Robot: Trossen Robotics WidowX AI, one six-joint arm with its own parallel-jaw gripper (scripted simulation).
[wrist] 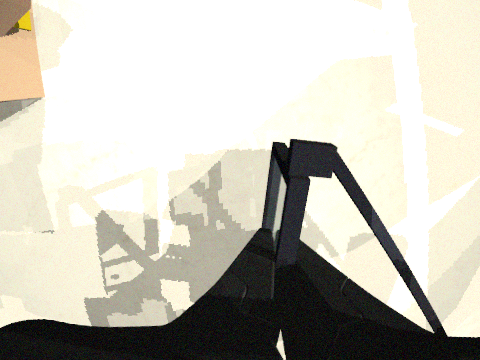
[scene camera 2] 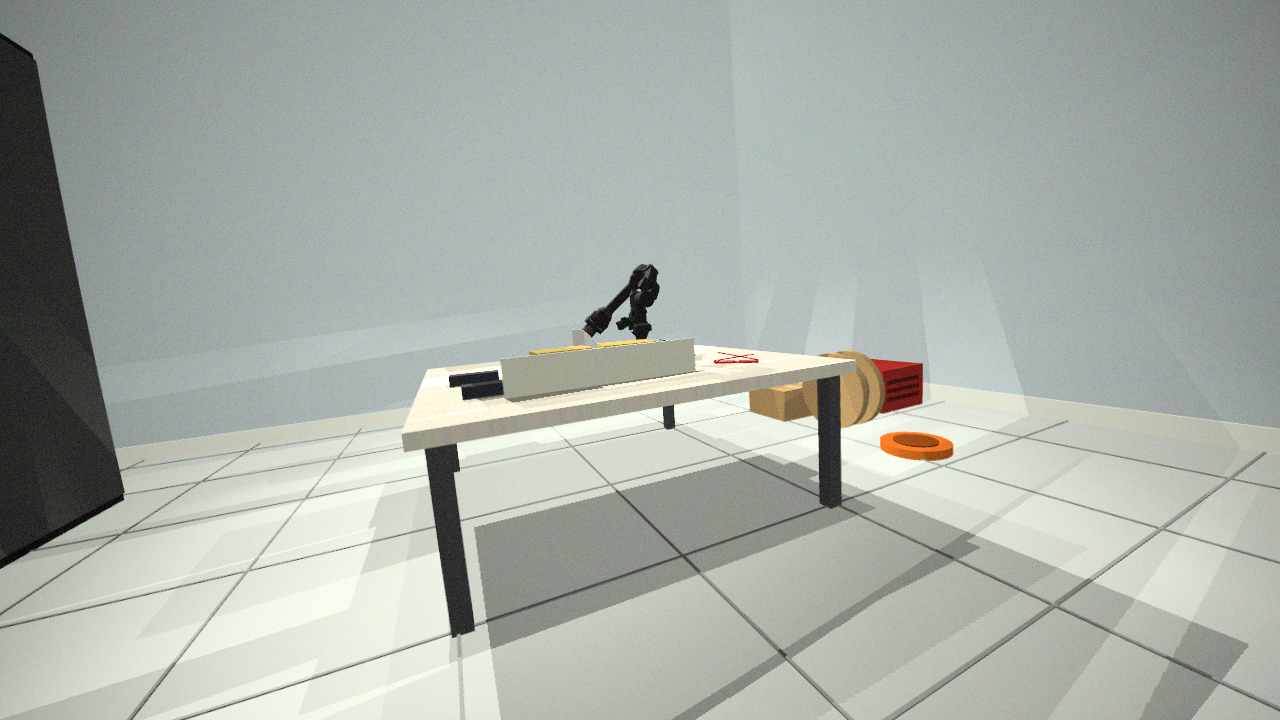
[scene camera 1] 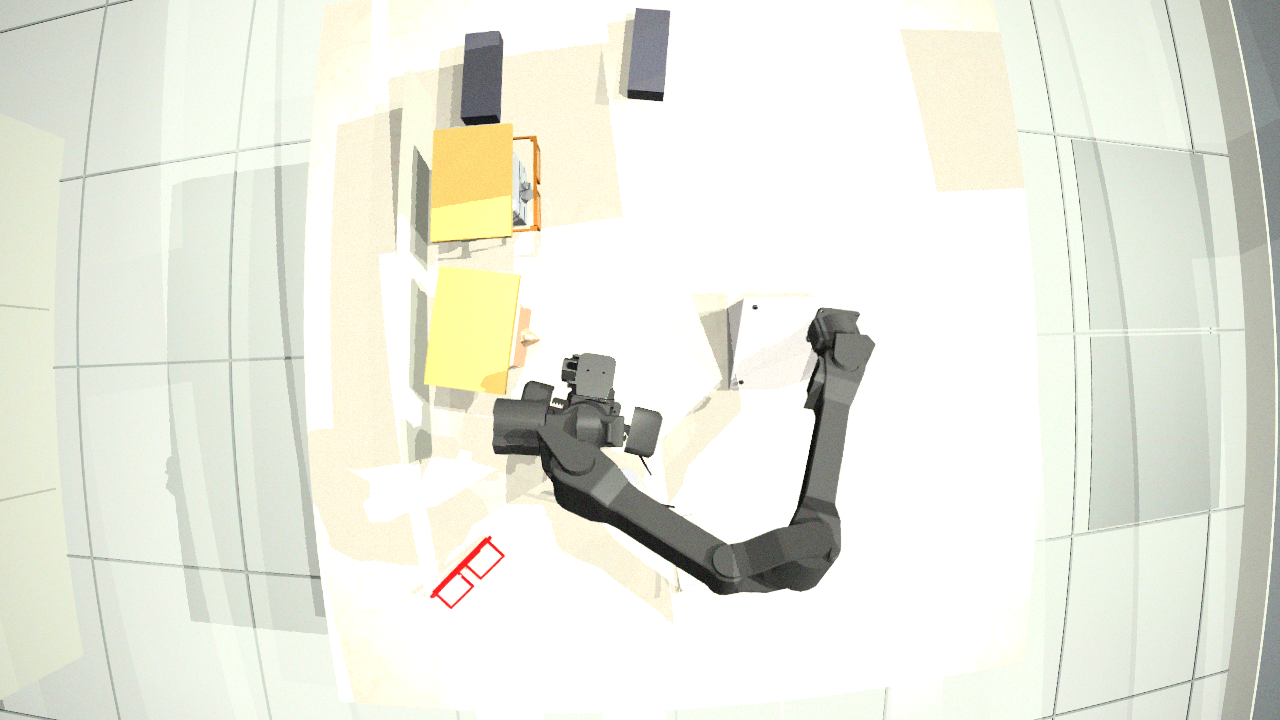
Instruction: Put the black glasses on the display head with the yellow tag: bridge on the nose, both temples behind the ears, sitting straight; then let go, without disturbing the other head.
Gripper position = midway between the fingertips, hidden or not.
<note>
In view: the gripper (scene camera 1: 593, 413), a thin temple (wrist: 352, 188), a white back wall (scene camera 1: 412, 227) and a skin-coloured head (scene camera 1: 478, 331).
The gripper is seen too in the wrist view (wrist: 271, 240). The white back wall is seen too in scene camera 2 (scene camera 2: 528, 375).
</note>
